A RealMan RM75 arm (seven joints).
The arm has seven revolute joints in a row. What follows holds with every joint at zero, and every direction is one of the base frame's. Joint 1 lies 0.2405 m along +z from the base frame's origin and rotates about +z. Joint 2 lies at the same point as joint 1 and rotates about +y. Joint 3 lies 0.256 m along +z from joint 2 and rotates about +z. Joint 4 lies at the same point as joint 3 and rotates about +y. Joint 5 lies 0.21 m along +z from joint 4 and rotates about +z. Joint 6 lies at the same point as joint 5 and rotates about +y. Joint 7 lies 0.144 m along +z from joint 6 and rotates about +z. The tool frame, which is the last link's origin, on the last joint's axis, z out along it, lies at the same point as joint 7; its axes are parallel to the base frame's.
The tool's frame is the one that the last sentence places.
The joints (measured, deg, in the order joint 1, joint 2, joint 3, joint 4, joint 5, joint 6, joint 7), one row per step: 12.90 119.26 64.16 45.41 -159.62 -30.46 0.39; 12.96 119.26 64.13 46.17 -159.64 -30.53 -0.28; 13.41 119.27 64.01 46.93 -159.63 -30.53 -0.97; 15.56 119.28 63.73 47.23 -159.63 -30.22 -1.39; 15.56 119.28 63.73 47.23 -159.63 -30.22 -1.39; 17.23 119.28 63.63 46.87 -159.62 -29.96 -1.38; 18.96 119.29 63.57 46.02 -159.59 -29.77 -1.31; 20.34 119.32 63.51 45.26 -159.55 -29.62 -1.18; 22.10 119.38 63.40 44.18 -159.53 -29.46 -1.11; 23.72 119.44 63.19 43.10 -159.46 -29.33 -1.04
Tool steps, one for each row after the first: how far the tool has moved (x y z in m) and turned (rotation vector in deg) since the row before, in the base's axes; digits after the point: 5 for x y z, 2 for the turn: -0.00480 0.00150 0.00090 0.34 -0.22 0.97; -0.00718 0.00296 0.00042 0.24 -0.25 1.34; -0.01461 0.00898 -0.00132 -0.27 -0.39 2.45; 0.00000 0.00000 0.00000 0.00 0.00 0.00; -0.00790 0.00616 -0.00127 -0.35 -0.31 1.25; -0.00573 0.00580 -0.00162 -0.41 -0.47 0.92; -0.00432 0.00442 -0.00151 -0.36 -0.33 0.64; -0.00522 0.00532 -0.00223 -0.48 -0.59 0.82; -0.00458 0.00450 -0.00246 -0.51 -0.59 0.72
